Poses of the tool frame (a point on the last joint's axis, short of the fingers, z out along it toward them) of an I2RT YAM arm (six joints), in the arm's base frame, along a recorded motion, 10 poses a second.
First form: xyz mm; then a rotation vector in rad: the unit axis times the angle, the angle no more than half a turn.
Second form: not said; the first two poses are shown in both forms.
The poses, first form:
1: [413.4, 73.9, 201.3, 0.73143, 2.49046, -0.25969]
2: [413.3, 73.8, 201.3, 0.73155, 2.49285, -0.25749]
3: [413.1, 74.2, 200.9, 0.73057, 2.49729, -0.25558]
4: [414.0, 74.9, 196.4, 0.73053, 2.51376, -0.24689]
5: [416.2, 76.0, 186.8, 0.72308, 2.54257, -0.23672]
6: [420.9, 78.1, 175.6, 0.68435, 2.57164, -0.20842]
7: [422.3, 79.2, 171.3, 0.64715, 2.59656, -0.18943]
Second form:
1: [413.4, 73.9, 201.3, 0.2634, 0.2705, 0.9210, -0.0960]
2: [413.3, 73.8, 201.3, 0.2623, 0.2704, 0.9214, -0.0952]
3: [413.1, 74.2, 200.9, 0.2605, 0.2698, 0.9222, -0.0944]
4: [414.0, 74.9, 196.4, 0.2533, 0.2688, 0.9248, -0.0908]
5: [416.2, 76.0, 186.8, 0.2414, 0.2644, 0.9297, -0.0866]
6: [420.9, 78.1, 175.6, 0.2340, 0.2493, 0.9367, -0.0759]
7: [422.3, 79.2, 171.3, 0.2274, 0.2349, 0.9425, -0.0688]
